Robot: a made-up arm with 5 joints.
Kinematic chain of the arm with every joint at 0, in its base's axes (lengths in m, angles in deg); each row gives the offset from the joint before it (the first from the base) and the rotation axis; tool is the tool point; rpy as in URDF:
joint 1: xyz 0 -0.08 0.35 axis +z
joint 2: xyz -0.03 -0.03 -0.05 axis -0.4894 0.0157 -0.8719
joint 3: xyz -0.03 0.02 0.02 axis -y
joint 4: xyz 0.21 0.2 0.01 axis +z
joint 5: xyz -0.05 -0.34 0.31 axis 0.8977 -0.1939 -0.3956
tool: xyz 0.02 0.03 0.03 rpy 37 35.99 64.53
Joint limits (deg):
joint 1: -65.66..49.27
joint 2: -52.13..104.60
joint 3: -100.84..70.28
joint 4: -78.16..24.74
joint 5: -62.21..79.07
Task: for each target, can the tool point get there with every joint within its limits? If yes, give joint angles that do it. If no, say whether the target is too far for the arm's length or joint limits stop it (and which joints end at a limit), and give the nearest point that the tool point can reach.
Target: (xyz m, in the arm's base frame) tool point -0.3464 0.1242 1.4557
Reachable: no: too far | nearest point -0.1819 0.0272 0.8000 | short by 0.683 m
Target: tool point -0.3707 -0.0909 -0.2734
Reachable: no: joint limits stop it (at a limit: joint 1, joint 3, joint 4, joint 5) | nearest point -0.3397 -0.2956 0.0230 | short by 0.362 m
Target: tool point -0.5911 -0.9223 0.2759
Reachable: no: too far | nearest point -0.2929 -0.4973 0.2815 | short by 0.519 m
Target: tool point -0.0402 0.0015 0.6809
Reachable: yes | joints 34.12 65.92 8.01 -14.52 26.25
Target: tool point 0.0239 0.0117 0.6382
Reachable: yes | joints -13.70 3.48 -21.70 -61.76 -45.17
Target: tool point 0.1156 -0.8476 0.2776
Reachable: no: joint limits stop it (at a limit: joint 2, joint 4) | nearest point 0.0759 -0.5841 0.2808 | short by 0.266 m
